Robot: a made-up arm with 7 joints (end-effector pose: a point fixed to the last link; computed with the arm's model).
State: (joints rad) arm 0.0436 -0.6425 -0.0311 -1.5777 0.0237 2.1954 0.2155
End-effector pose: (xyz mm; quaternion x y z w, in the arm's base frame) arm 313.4 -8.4 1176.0 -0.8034 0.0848 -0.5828 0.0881
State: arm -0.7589 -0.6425 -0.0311 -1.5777 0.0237 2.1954 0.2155
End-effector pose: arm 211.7 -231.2 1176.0 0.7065 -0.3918 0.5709 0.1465
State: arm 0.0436 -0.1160 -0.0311 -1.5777 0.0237 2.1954 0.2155
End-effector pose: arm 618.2 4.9 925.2 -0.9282 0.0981 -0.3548 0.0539
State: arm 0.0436 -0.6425 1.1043 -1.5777 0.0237 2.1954 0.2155
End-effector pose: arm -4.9 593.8 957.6 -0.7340 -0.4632 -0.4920 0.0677
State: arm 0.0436 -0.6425 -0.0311 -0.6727 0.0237 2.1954 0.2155
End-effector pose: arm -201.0 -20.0 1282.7 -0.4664 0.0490 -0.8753 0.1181
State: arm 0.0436 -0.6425 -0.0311 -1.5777 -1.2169 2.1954 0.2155
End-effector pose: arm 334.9 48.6 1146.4 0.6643 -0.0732 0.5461 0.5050
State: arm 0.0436 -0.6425 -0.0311 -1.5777 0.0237 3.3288 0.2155
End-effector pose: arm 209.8 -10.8 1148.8 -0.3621 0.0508 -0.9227 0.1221
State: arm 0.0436 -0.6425 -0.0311 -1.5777 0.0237 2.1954 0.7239
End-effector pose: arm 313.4 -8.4 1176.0 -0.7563 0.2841 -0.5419 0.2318
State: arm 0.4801 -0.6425 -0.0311 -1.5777 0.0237 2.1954 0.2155
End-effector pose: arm 287.5 124.9 1176.0 -0.8027 -0.0912 -0.5499 0.2122
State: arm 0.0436 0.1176 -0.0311 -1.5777 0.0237 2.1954 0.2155
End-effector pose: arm 703.4 8.6 770.2 -0.9635 0.1019 -0.2448 0.0374
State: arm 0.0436 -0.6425 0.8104 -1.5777 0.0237 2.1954 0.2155
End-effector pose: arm 127.2 487.0 1052.9 -0.7764 -0.3288 -0.5324 0.0754
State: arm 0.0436 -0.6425 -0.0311 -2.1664 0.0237 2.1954 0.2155
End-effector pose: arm 515.6 0.7 892.1 -0.9388 0.0992 -0.3247 0.0585
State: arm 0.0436 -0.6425 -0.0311 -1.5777 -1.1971 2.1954 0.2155
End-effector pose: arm 334.3 48.2 1147.2 0.6688 -0.0736 0.5484 0.4965
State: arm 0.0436 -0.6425 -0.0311 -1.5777 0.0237 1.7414 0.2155
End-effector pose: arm 351.9 -6.3 1153.0 -0.9151 0.0913 -0.3871 0.0658
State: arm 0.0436 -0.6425 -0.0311 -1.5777 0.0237 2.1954 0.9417
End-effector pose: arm 313.4 -8.4 1176.0 -0.7209 0.3646 -0.5135 0.2893
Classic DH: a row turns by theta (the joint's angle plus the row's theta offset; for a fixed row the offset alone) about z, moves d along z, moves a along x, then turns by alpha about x. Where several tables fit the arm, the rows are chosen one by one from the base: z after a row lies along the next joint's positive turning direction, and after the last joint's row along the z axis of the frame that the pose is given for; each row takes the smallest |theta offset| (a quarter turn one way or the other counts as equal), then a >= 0, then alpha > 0; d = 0 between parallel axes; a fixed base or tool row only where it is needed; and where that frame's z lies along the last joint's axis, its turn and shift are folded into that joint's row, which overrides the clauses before.
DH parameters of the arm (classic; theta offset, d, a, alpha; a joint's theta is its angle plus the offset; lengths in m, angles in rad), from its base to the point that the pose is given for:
joint 1: 0 0.4844 0 -1.5708
joint 2: 0 0 0 1.5708
joint 3: 0 0.2052 0.0862 1.5708
joint 4: 0 0 -0.1068 -1.5708
joint 5: 0 0.4969 0 1.5708
joint 6: 0 0 0.0997 1.5708
joint 7: 0 0 0 0

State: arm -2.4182 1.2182 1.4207 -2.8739 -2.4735 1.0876 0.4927
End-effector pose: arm 449.2 -97.6 293.6 0.8258 -0.0442 -0.1540 0.5408
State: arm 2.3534 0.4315 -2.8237 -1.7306 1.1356 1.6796 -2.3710
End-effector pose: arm 505.0 -214.2 960.8 0.4721 0.7237 0.4967 0.0818
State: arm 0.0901 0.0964 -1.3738 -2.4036 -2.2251 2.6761 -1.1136
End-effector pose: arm 190.3 -450.9 309.1 0.4762 0.7082 -0.4776 0.2089
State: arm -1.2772 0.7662 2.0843 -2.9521 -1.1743 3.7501 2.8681
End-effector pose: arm 133.6 348.1 489.2 -0.6750 0.3118 0.4108 0.5276
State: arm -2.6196 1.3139 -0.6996 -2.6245 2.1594 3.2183 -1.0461
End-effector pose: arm -39.3 327.4 210.5 0.4414 0.7529 0.4855 0.0513
